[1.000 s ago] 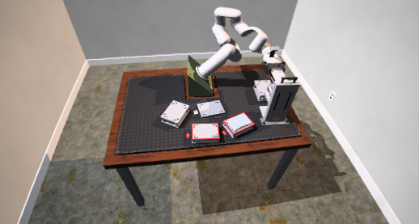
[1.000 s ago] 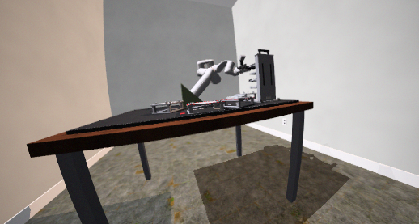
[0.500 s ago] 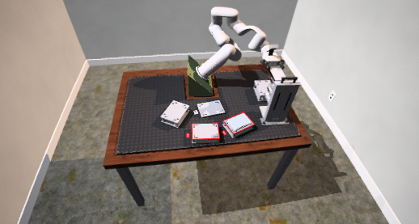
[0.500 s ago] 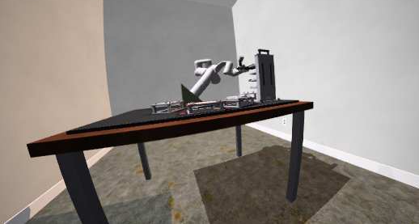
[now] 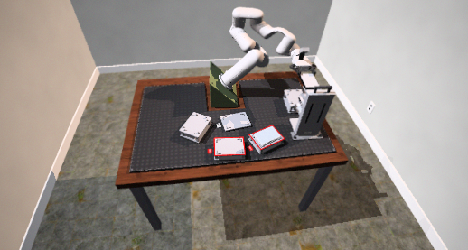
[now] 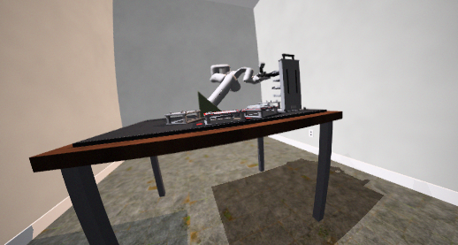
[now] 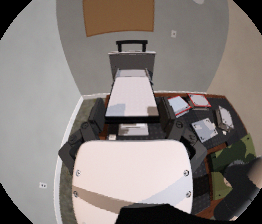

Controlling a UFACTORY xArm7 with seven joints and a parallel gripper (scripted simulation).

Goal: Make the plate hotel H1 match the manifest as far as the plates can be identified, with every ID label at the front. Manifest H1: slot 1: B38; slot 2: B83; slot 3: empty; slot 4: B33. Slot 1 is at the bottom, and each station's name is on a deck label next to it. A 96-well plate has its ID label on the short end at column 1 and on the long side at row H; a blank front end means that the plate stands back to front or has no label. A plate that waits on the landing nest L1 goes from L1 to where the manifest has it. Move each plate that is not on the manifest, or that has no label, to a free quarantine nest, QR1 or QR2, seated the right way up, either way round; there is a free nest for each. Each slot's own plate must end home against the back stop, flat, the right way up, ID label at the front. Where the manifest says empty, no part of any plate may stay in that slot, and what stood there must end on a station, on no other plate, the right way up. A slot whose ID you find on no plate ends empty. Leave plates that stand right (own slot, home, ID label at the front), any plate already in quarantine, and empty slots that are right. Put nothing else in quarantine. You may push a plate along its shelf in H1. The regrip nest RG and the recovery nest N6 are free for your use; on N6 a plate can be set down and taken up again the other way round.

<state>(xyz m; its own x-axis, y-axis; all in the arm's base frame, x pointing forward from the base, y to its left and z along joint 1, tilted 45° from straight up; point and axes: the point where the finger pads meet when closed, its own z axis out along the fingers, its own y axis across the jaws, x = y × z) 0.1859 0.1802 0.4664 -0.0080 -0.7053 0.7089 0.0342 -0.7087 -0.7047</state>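
Now: the plate 5 cm ahead of my hand and 2 cm below it. Also, from my hand: H1 deck label 28 cm below, 10 cm to the left, 8 cm ahead; then QR1 deck label 34 cm to the right, 31 cm ahead, 28 cm below.
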